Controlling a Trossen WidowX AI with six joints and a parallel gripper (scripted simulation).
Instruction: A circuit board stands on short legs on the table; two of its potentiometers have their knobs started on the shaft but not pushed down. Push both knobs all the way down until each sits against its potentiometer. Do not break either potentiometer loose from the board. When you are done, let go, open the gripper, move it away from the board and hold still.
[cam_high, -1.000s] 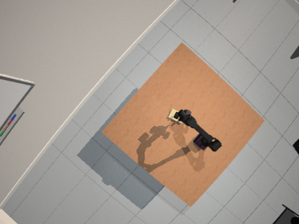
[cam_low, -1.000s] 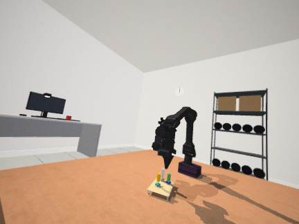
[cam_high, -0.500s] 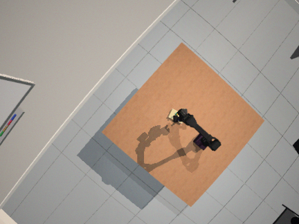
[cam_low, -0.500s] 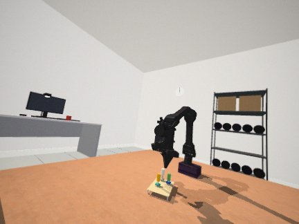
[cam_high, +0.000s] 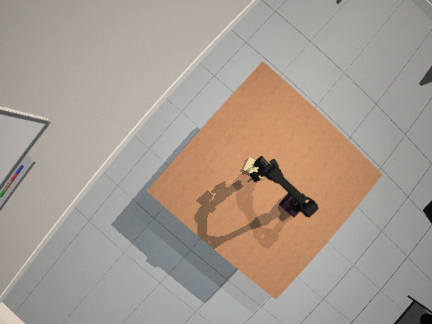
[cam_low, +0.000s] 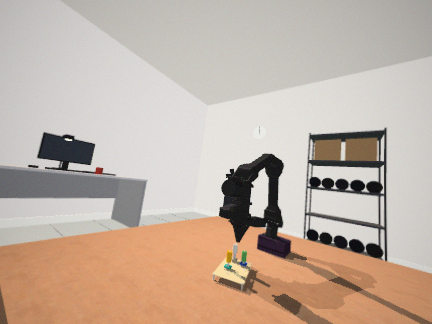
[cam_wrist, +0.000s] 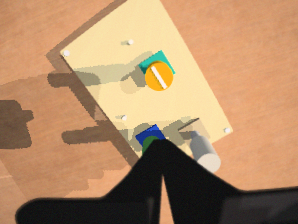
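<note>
Right now my gripper tip is 50 mm above the green knob, 30 mm past it and 10 mm to the right of it.
</note>
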